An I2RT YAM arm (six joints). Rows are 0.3 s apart.
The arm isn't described. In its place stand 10 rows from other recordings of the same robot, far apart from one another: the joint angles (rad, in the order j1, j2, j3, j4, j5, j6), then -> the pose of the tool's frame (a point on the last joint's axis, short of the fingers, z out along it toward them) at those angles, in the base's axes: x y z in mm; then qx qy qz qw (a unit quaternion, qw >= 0).
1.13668 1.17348 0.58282 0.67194 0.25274 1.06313 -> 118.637 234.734 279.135 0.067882 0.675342 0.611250 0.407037
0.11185 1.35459 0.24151 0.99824 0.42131 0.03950 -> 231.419 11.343 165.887 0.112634 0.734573 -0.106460 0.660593
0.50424 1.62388 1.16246 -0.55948 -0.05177 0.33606 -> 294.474 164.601 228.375 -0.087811 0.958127 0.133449 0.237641
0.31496 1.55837 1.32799 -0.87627 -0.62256 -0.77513 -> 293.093 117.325 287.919 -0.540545 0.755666 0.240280 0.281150
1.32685 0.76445 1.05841 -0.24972 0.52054 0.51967 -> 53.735 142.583 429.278 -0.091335 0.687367 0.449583 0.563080
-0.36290 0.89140 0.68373 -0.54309 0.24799 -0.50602 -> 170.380 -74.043 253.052 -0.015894 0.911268 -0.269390 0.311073
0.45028 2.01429 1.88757 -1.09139 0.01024 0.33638 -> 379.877 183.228 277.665 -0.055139 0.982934 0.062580 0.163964
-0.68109 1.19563 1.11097 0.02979 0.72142 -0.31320 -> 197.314 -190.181 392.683 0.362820 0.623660 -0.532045 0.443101
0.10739 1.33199 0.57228 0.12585 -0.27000 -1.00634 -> 261.242 37.714 180.630 -0.518882 0.718444 -0.086235 0.455151
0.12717 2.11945 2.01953 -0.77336 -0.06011 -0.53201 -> 473.675 62.720 290.062 -0.313749 0.885488 -0.041006 0.340280
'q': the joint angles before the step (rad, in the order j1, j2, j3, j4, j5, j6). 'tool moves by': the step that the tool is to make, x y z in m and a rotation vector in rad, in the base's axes. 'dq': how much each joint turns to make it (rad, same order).
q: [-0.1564, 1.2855, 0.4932, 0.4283, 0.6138, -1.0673]
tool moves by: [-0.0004, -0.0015, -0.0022, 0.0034, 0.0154, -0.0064]
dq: [-0.0060, 0.0047, 0.0002, -0.0119, 0.0000, 0.0012]
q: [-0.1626, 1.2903, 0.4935, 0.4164, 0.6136, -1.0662]
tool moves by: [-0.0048, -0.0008, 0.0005, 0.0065, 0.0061, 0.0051]
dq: [-0.0078, -0.0253, -0.0103, -0.0222, -0.0140, 0.0002]
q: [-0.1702, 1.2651, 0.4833, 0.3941, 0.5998, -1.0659]
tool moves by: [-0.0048, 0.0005, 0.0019, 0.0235, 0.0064, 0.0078]
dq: [-0.0036, -0.0327, -0.0016, -0.0521, -0.0190, 0.0192]
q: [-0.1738, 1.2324, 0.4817, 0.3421, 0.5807, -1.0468]
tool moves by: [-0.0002, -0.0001, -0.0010, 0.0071, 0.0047, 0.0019]
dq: [-0.0012, 0.0009, 0.0000, -0.0078, -0.0053, 0.0053]
